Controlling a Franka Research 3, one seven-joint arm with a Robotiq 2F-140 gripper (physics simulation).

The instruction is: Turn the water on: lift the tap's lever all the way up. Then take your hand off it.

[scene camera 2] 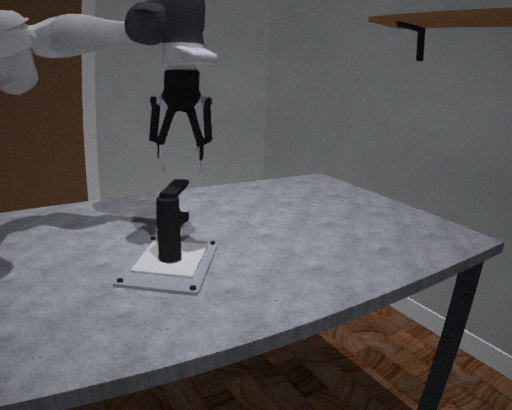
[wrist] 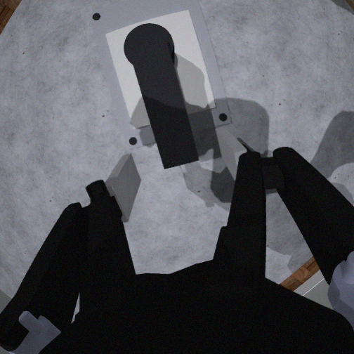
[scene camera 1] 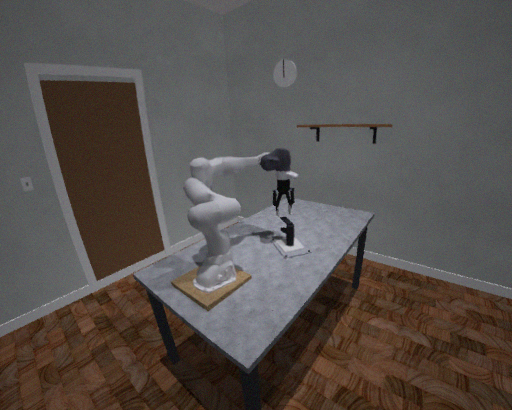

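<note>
The black tap body (scene camera 1: pixel 290 236) (scene camera 2: pixel 169 232) stands upright on a white panel on a grey base plate (scene camera 2: pixel 155 282). The tap's flat black lever (scene camera 1: pixel 285 219) (scene camera 2: pixel 174 189) (wrist: pixel 167 115) runs out from the top of the body, above the short spout (scene camera 2: pixel 184 216). It looks raised a little towards its free end; its exact angle is hard to tell. My gripper (scene camera 1: pixel 284 212) (scene camera 2: pixel 181 170) (wrist: pixel 176 155) points down, half open and empty, above the lever's free end. In the wrist view that end lies between and just ahead of the fingertips, and in scene camera 2 a gap shows below them.
The base plate has dark bolts at its corners and stands on the grey table (scene camera 1: pixel 270 300) (scene camera 2: pixel 300 250). The arm's wooden mounting board (scene camera 1: pixel 209 299) is at the table's near left end. A wall shelf (scene camera 1: pixel 345 125) (scene camera 2: pixel 450 19) hangs beyond the table.
</note>
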